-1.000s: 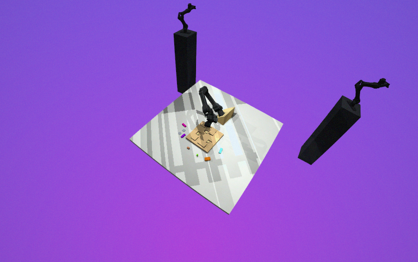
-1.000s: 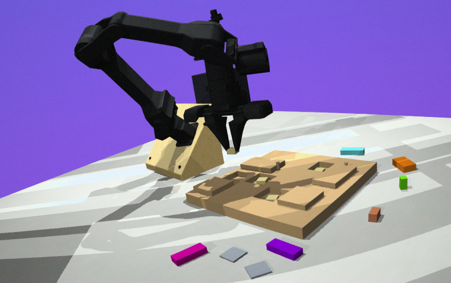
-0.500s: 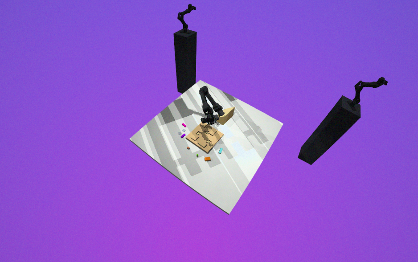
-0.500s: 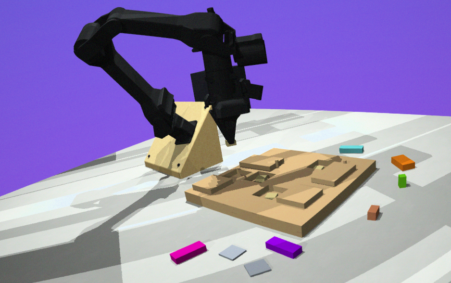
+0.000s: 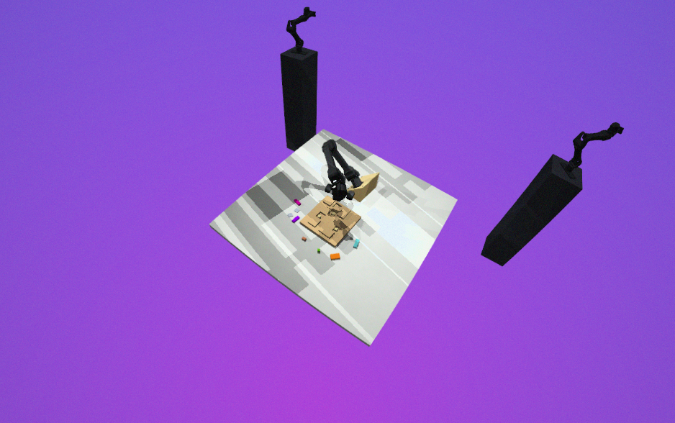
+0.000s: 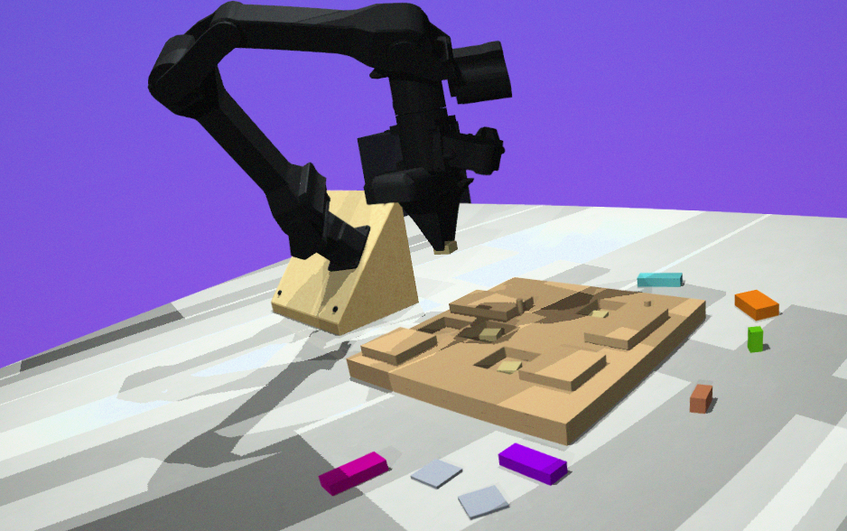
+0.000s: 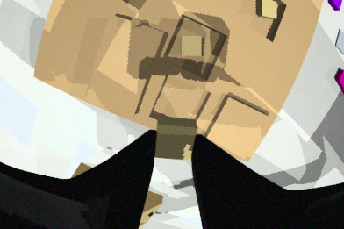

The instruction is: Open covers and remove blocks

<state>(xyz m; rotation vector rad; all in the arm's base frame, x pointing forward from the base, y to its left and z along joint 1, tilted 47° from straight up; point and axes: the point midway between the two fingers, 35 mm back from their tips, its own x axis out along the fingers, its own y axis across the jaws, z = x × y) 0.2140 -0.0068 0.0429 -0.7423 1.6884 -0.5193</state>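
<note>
Now: the tan puzzle board 10 cm below my gripper tip, 10 cm ahead of it and 1 cm to the right of it. From my gripper tip the other things lie so: cyan piece (24 cm to the left, 16 cm ahead, 11 cm below); then magenta piece (27 cm to the right, 11 cm below, 11 cm ahead); then purple piece (23 cm ahead, 19 cm to the right, 11 cm below).
</note>
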